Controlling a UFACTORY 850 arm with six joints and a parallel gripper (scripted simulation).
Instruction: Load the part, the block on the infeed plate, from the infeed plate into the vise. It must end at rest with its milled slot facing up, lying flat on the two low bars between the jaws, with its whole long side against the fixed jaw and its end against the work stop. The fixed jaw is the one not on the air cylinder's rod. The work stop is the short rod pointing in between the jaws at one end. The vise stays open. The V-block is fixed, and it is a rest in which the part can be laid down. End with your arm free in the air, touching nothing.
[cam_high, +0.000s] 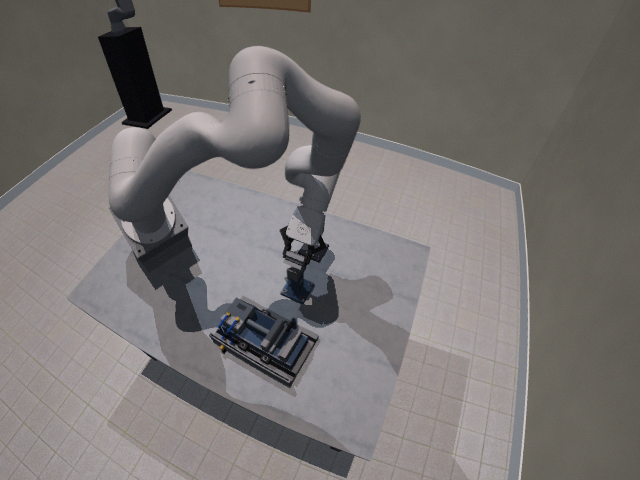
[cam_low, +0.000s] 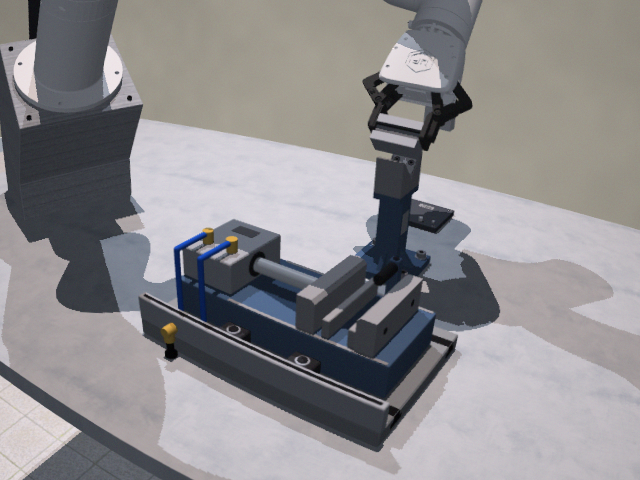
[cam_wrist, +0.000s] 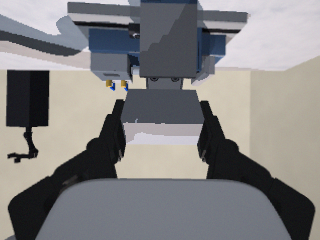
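My hand is 10 mm to the left of the part. Also, from my hand: black work stop 180 mm to the right, 100 mm below, 50 mm ahead; cylinder rod 220 mm to the right, 120 mm below, 40 mm behind; blue post 140 mm below, 10 mm to the right.
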